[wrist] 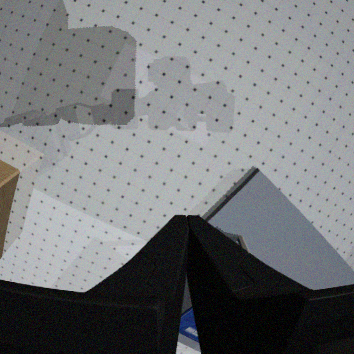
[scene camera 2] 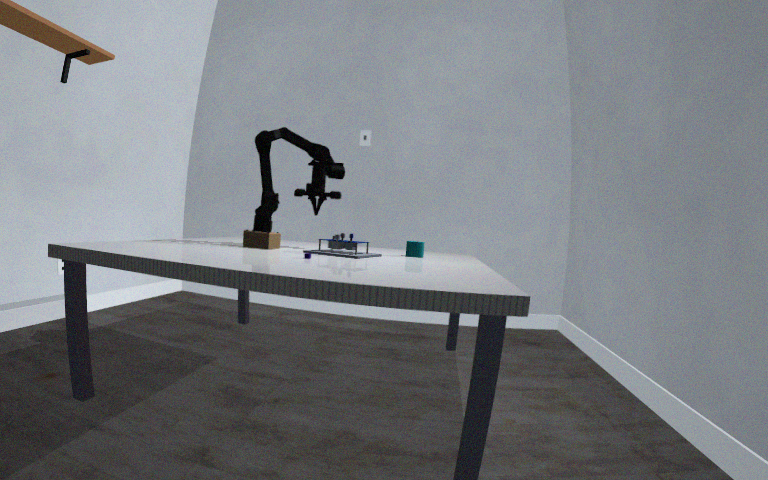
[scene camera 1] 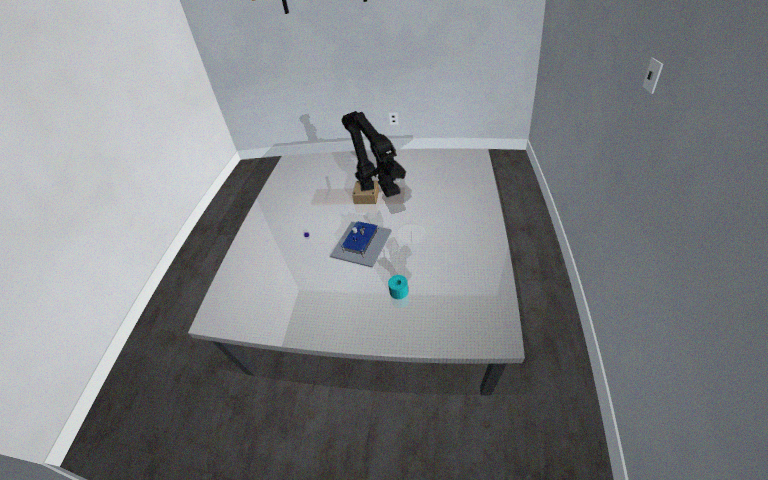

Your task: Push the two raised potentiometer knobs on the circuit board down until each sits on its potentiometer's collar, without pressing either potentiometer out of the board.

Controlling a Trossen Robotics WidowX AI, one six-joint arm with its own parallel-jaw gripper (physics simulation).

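Places are measured from the arm's base along level axes (x right, y ahead, z up), in millimetres.
Where they show: gripper, fingertip midpoint: (wrist: 185, 226) (scene camera 2: 315, 215); arm's base, link origin: (scene camera 2: 261, 231) (scene camera 1: 367, 186).
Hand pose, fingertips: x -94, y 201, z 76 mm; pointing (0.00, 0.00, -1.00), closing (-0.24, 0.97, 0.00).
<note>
Each offset is from my fingertips to the centre of the thing. "spot": to the spot under its first point.
The blue circuit board (scene camera 1: 362, 243) (scene camera 2: 360, 242) (wrist: 188, 325) stands on thin legs above a grey base plate (scene camera 1: 383, 238) (scene camera 2: 370, 255) (wrist: 280, 220). Small knobs and parts stand up from the board, among them a blue-topped one @(spot: dy +153, dx +166, dz -66 mm) (scene camera 2: 351, 235) and a dark one @(spot: dy +120, dx +136, dz -69 mm) (scene camera 2: 342, 235). They are too small to tell which knobs are raised or how far. My gripper (scene camera 2: 316, 213) (wrist: 185, 226) is shut and empty. It points down, clearly above the board's height, on the arm-base side of the board in scene camera 2. Its fingers hide most of the board in the wrist view.
The arm stands on a wooden block (scene camera 1: 365, 196) (scene camera 2: 261, 240) (wrist: 6, 192) at the back of the table (scene camera 1: 441, 333) (scene camera 2: 283, 283). A teal cylinder @(dy +406, dx +7, dz -108 mm) (scene camera 1: 398, 289) (scene camera 2: 414, 249) stands beyond the board. A small purple object @(dy +31, dx +396, dz -130 mm) (scene camera 1: 306, 234) (scene camera 2: 307, 255) lies to one side.
</note>
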